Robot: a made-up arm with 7 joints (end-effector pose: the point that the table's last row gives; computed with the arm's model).
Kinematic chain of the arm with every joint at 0, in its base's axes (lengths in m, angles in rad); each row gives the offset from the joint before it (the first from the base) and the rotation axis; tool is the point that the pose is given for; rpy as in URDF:
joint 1: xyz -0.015 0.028 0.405 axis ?
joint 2: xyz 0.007 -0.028 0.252 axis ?
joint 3: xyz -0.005 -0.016 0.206 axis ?
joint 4: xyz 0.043 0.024 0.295 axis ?
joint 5: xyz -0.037 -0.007 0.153 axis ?
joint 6: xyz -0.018 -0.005 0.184 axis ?
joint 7: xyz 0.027 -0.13 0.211 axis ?
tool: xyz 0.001 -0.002 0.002 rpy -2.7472 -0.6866 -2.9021
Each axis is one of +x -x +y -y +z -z.
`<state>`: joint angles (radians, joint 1 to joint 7).
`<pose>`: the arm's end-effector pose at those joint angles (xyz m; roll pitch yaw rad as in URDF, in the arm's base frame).
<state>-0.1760 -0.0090 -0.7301 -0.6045 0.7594 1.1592 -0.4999</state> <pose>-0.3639 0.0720 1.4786 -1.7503 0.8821 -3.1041</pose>
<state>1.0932 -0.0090 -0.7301 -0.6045 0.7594 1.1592 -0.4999</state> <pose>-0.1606 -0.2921 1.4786 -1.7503 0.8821 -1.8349</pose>
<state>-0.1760 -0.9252 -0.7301 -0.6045 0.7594 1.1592 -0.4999</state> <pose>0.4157 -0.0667 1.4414 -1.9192 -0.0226 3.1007</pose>
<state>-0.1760 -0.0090 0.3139 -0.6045 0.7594 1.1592 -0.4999</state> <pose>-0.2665 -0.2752 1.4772 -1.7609 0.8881 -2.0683</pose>
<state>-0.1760 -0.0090 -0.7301 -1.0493 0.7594 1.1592 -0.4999</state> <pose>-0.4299 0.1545 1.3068 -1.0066 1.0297 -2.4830</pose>
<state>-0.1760 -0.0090 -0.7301 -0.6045 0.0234 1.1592 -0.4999</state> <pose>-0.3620 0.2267 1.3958 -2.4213 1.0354 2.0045</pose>
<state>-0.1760 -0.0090 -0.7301 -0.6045 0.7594 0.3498 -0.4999</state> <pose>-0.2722 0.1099 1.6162 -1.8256 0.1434 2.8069</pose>
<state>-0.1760 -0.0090 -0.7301 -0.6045 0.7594 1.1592 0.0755</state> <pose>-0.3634 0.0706 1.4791 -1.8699 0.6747 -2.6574</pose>
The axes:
joint 1: +z
joint 2: -y
joint 3: +z
joint 4: +y
joint 5: +z
joint 6: -y
joint 7: +x

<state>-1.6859 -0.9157 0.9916 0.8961 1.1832 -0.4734 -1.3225</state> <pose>0.3279 -0.7367 0.9166 -2.7275 -0.4023 -1.7989</pose>
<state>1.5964 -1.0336 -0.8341 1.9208 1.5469 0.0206 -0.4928</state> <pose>0.3964 0.4198 0.4570 1.1849 -0.0767 -0.1009</pose>
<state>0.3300 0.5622 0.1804 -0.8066 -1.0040 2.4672 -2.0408</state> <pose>-0.4609 -0.1258 0.8964 -3.1232 -0.9664 0.2451</pose>
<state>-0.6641 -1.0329 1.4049 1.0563 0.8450 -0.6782 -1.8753</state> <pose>0.7265 0.0751 0.9220 -2.0174 -0.5369 -0.7077</pose>
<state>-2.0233 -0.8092 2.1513 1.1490 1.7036 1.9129 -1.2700</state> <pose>0.1610 -0.4397 1.0367 2.4932 0.3934 -2.9292</pose>
